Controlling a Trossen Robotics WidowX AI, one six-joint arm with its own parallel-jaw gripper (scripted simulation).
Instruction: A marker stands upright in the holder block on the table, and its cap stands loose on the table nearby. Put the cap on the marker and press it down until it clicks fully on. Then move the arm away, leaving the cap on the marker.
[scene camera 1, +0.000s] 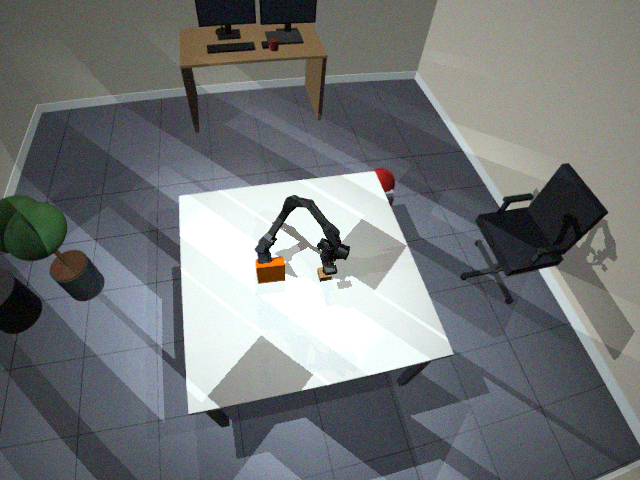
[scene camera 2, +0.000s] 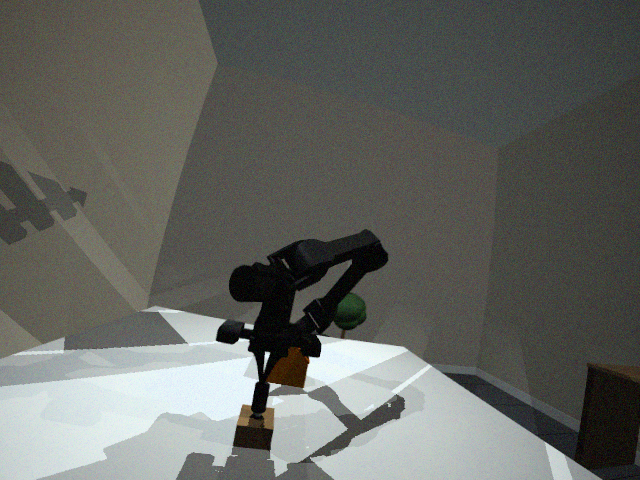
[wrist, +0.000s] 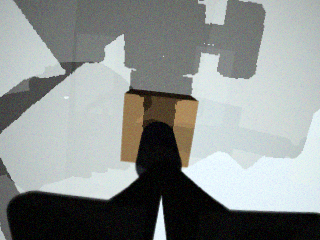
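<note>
I find my gripper (scene camera 2: 261, 383), (wrist: 162, 167) shut, and it holds nothing. I can also see a black cap (wrist: 158, 142).
</note>
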